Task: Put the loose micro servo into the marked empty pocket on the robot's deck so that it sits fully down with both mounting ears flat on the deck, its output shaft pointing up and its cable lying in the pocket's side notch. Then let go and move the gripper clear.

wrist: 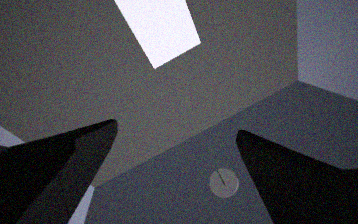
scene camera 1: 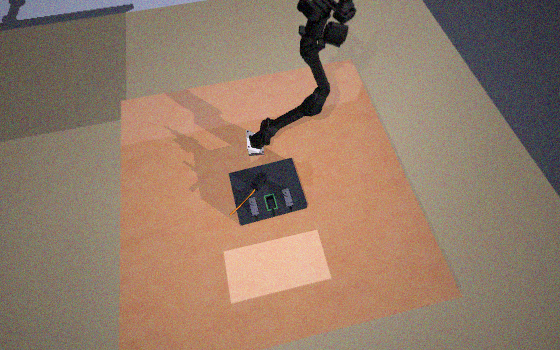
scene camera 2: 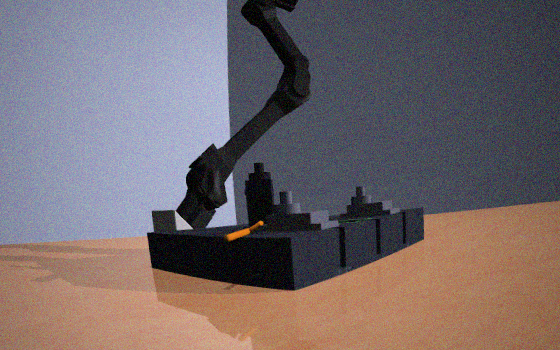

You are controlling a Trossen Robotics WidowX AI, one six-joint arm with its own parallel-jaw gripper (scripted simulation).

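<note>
My gripper (wrist: 179, 130): open, holding nothing. Micro servo (scene camera 2: 259, 191) visible; out of frame in the wrist view.
</note>
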